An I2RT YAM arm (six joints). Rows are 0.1 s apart.
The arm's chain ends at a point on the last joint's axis. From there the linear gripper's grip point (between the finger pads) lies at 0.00 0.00 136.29 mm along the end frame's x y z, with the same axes.
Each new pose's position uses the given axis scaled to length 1; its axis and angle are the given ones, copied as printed.
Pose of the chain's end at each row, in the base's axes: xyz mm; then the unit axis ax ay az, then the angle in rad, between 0 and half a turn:
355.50 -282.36 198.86 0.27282 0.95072 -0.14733 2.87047
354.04 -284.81 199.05 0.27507 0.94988 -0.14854 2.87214
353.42 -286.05 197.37 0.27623 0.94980 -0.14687 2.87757
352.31 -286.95 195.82 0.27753 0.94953 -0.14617 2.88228
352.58 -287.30 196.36 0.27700 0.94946 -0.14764 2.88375
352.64 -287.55 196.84 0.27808 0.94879 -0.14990 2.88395
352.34 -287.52 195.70 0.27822 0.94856 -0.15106 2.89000
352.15 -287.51 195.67 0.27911 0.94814 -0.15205 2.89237
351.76 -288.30 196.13 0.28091 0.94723 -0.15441 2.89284
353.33 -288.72 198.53 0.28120 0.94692 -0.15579 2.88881
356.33 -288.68 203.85 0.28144 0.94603 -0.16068 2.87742
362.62 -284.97 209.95 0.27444 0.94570 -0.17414 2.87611
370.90 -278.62 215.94 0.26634 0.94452 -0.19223 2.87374
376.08 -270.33 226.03 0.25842 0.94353 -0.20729 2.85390
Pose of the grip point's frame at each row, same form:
379.45 -329.80 73.36 0.27282 0.95072 -0.14733 2.87047
377.57 -332.56 73.58 0.27507 0.94988 -0.14854 2.87214
376.33 -333.24 71.58 0.27623 0.94980 -0.14687 2.87757
374.62 -333.85 69.81 0.27753 0.94953 -0.14617 2.88228
374.61 -334.50 70.42 0.27700 0.94946 -0.14764 2.88375
374.41 -335.33 71.07 0.27808 0.94879 -0.14990 2.88395
373.25 -335.40 69.82 0.27822 0.94856 -0.15106 2.89000
372.63 -335.58 69.80 0.27911 0.94814 -0.15205 2.89237
371.90 -336.98 70.43 0.28091 0.94723 -0.15441 2.89284
373.86 -337.88 73.08 0.28120 0.94692 -0.15579 2.88881
377.88 -339.41 79.20 0.28144 0.94603 -0.16068 2.87742
383.64 -338.89 86.56 0.27444 0.94570 -0.17414 2.87611
391.26 -336.84 94.40 0.26634 0.94452 -0.19223 2.87374
398.27 -332.54 106.81 0.25842 0.94353 -0.20729 2.85390

